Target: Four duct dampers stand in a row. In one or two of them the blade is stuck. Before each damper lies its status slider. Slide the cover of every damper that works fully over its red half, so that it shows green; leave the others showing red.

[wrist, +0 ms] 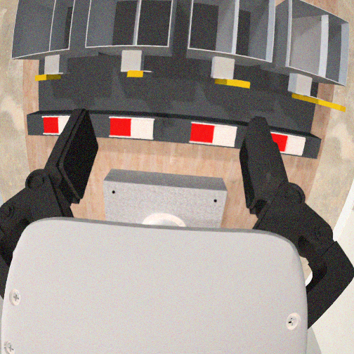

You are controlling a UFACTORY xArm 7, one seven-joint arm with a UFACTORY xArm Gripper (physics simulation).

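Four grey box dampers (31,30) (102,25) (252,53) (306,67) stand in a row along the top of the view, each with a blade seen edge-on and a yellow lever at its front. Before them a dark rail carries four sliders. Each slider shows red on its left half, with a white cover at right: covers (63,122) (142,128) (225,135) (296,145). My open, empty gripper (170,117) spans the rail from above; its left finger partly hides the leftmost cover, its right finger part of the rightmost slider's red.
A grey block (165,200) with two small dark holes and a partly hidden white round part (164,219) lies nearer than the rail, between the fingers. The dampers stand on a dark base (175,97) on a wooden table (170,154).
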